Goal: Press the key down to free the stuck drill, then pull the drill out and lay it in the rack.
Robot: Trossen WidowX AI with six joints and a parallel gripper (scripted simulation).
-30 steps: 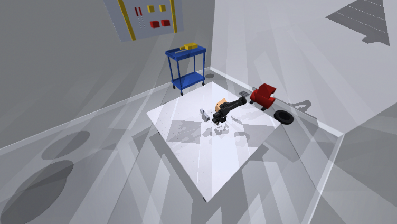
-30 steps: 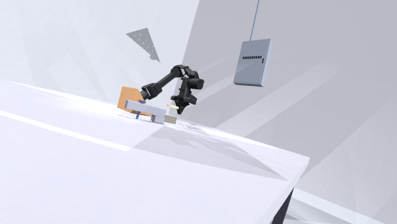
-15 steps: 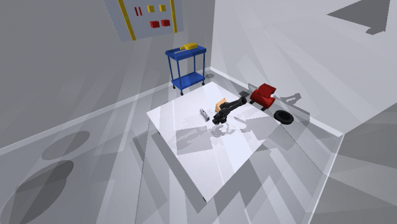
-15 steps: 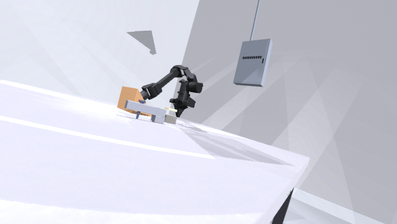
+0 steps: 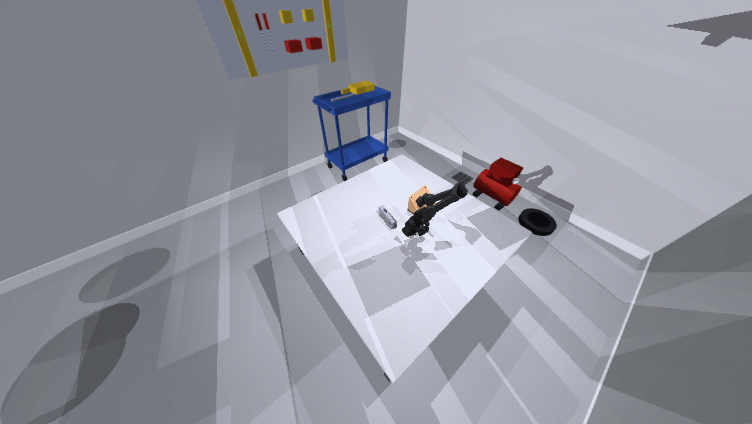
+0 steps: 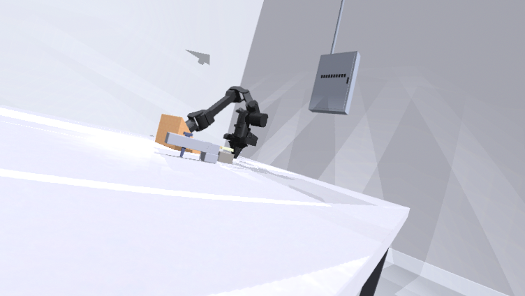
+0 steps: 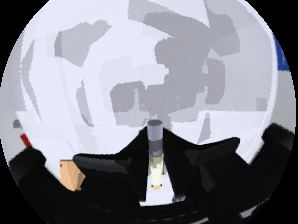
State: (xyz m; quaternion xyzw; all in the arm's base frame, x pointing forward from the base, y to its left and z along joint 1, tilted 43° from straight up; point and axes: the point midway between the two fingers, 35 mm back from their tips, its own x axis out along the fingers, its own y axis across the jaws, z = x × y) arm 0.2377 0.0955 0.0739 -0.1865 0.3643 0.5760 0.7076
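Right now my gripper tip is 1 cm past the drill, 4 cm to the left of it and 3 cm below it. Round my gripper tip: dark block 2 cm behind, 5 cm to the right.
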